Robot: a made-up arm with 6 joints. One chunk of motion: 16 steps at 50 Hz.
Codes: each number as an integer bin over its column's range. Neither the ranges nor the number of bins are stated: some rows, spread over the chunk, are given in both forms.
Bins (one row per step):
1: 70 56 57 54 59 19
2: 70 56 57 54 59 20
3: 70 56 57 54 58 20
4: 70 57 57 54 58 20
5: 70 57 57 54 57 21
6: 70 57 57 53 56 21
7: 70 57 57 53 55 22
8: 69 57 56 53 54 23
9: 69 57 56 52 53 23
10: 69 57 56 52 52 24
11: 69 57 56 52 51 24
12: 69 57 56 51 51 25
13: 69 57 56 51 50 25
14: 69 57 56 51 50 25
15: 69 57 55 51 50 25
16: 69 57 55 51 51 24
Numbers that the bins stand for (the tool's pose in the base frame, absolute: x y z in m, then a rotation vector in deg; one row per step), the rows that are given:
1: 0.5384 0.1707 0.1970 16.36 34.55 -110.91
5: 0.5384 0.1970 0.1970 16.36 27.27 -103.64
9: 0.5121 0.1970 0.1707 9.09 12.73 -96.36
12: 0.5121 0.1970 0.1707 5.45 5.45 -89.09
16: 0.5121 0.1970 0.1444 5.45 5.45 -92.73
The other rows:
2: 0.5384 0.1707 0.1970 16.36 34.55 -107.27
3: 0.5384 0.1707 0.1970 16.36 30.91 -107.27
4: 0.5384 0.1970 0.1970 16.36 30.91 -107.27
6: 0.5384 0.1970 0.1970 12.73 23.64 -103.64
7: 0.5384 0.1970 0.1970 12.73 20.00 -100.00
8: 0.5121 0.1970 0.1707 12.73 16.36 -96.36
10: 0.5121 0.1970 0.1707 9.09 9.09 -92.73
11: 0.5121 0.1970 0.1707 9.09 5.45 -92.73
13: 0.5121 0.1970 0.1707 5.45 1.82 -89.09
14: 0.5121 0.1970 0.1707 5.45 1.82 -89.09
15: 0.5121 0.1970 0.1444 5.45 1.82 -89.09

